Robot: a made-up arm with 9 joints.
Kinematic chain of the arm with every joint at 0, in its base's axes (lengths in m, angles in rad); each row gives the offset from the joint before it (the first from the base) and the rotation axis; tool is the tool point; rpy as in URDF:
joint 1: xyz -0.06 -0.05 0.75 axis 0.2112 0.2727 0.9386
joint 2: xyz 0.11 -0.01 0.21 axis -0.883 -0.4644 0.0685
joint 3: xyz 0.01 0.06 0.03 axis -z
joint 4: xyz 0 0.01 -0.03 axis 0.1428 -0.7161 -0.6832
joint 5: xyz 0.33 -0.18 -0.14 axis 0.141 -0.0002 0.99
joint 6: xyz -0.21 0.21 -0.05 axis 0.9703 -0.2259 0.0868
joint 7: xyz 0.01 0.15 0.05 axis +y
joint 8: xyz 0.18 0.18 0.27 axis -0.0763 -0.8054 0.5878
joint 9: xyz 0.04 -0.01 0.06 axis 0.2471 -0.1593 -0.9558
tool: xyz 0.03 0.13 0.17 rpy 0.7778 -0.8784 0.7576
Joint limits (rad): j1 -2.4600..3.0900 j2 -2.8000..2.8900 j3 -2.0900..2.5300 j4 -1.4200..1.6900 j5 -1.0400..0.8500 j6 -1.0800..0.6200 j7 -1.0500..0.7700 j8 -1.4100..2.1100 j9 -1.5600..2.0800
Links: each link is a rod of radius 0.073 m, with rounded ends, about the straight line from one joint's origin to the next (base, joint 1, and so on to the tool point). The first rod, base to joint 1, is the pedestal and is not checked.
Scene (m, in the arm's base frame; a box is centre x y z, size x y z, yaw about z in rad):
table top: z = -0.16
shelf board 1: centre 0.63 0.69 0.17 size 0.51 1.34 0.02 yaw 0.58
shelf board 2: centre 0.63 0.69 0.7 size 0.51 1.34 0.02 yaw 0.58
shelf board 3: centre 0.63 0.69 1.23 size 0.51 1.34 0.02 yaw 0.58
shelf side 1: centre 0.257 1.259 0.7 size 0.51 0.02 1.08 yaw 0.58
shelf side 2: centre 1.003 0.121 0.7 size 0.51 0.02 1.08 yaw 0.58
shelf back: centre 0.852 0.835 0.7 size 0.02 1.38 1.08 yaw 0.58
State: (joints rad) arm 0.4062 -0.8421 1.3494 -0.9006 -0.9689 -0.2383 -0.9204 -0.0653 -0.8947
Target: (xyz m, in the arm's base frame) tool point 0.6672 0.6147 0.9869
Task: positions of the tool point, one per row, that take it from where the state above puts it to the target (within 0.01 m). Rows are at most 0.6 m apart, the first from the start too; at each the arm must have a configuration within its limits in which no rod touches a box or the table.
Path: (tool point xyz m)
1: 0.2373 0.9095 0.3485
2: -0.2955 0.8913 0.2712
3: -0.6987 0.5050 0.2398
4: -0.6670 0.0027 0.2311
5: -0.8852 0.1931 0.5754
6: -0.8264 0.4066 0.9423
7: -0.5455 0.5757 1.1361
8: -0.2277 0.6273 1.0712
9: 0.0560 0.7714 0.9522
10: 0.3719 0.7583 0.9409
11: 0.5732 0.6800 0.9952
12: 0.6672 0.6147 0.9869

